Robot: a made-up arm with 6 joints.
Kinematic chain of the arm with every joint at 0, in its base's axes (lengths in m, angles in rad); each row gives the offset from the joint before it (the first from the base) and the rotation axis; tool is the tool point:
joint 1: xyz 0 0 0.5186 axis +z
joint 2: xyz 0 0 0 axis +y
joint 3: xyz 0 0 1.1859 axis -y
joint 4: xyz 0 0 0 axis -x
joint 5: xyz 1.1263 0 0 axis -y
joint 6: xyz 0 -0.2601 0 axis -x
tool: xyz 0 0 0
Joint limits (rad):
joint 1: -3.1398..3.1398
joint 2: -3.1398..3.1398
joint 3: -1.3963..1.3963
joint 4: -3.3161..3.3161
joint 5: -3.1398..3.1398
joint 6: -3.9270..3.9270
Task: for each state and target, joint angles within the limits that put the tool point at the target. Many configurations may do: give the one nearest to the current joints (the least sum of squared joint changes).
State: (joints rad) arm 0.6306 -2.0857 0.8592 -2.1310 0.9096 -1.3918
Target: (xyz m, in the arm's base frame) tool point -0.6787 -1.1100 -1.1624
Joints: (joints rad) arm 1.1150 -2.9086 0.9110 -2.0540 0.9096 -1.3918
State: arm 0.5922 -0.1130 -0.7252 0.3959 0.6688 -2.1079
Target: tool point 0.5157 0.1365 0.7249
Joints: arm 0.7372 -0.0806 -1.1993 0.3354 0.6688 -2.1079
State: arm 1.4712 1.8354 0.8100 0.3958 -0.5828 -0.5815
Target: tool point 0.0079 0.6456 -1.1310
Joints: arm 1.9532 2.1048 0.0793 0.3035 -0.5828 -0.5815
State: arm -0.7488 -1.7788 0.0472 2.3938 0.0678 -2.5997
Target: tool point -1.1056 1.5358 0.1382
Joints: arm -0.8471 -2.3562 0.2141 2.3811 0.0678 -2.5997
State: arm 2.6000 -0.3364 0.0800 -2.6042 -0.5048 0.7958
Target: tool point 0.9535 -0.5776 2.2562
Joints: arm 2.8113 -1.0320 0.6965 -2.7187 -0.5048 0.7958
